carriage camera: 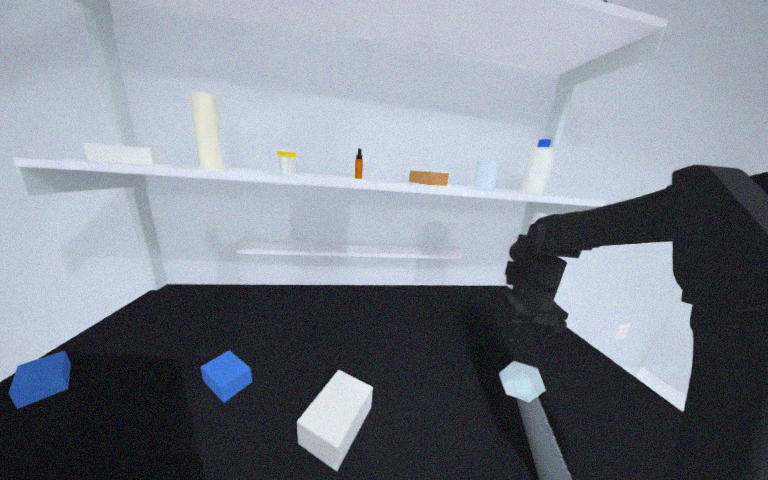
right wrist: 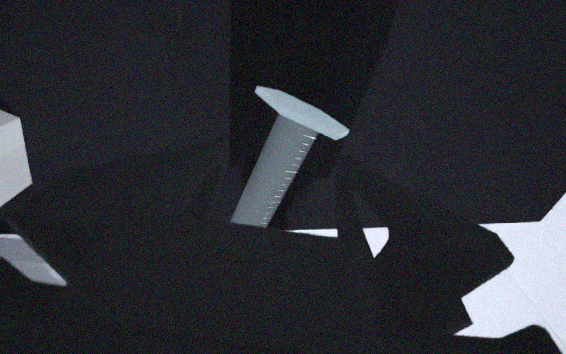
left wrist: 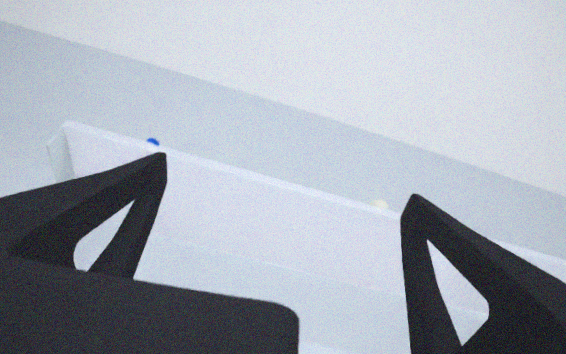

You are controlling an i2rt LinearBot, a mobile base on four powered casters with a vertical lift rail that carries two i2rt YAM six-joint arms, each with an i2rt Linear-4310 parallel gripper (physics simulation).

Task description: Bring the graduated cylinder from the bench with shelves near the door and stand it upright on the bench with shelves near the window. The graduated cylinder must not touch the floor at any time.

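Frame: origin at the left arm's base, x up, y left, z back, level; millimetres.
Where they show: left gripper, fingertip midpoint: (left wrist: 288, 186); right gripper, fingertip midpoint: (carriage camera: 522, 340) (right wrist: 284, 155).
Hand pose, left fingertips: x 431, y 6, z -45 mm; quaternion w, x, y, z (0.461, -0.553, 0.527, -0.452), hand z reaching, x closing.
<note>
Each offset is from my left fingertips to the centre of the thing. Level surfaces: height alone.
The graduated cylinder {dx -425, dy -630, dz -133 mm} (carriage camera: 543, 438) (right wrist: 274, 172) is clear grey with a pale six-sided foot. It lies on its side on the black bench top {dx -495 mm} (carriage camera: 339, 328), its foot towards the back and its tube running to the front edge of the carriage view. In the right wrist view its lower tube is hidden by the gripper body. My right gripper (carriage camera: 538, 332) (right wrist: 284, 155) is partly open and empty, above the bench just beyond the foot in the carriage view; its dark fingers blend with the bench. My left gripper (left wrist: 288, 186) is wide open and empty, raised before a shelf.
A white block {dx -466, dy -279, dz -210 mm} (carriage camera: 335, 418) (right wrist: 12, 160) and two blue blocks {dx -475, dy -15, dz -293 mm} (carriage camera: 226, 375) {dx -475, dy +349, dz -264 mm} (carriage camera: 40, 379) stand on the bench. A shelf (carriage camera: 385, 186) with bottles and boxes crosses above it, and another shelf {dx +400 mm} (carriage camera: 396, 33) (left wrist: 280, 230) hangs higher.
</note>
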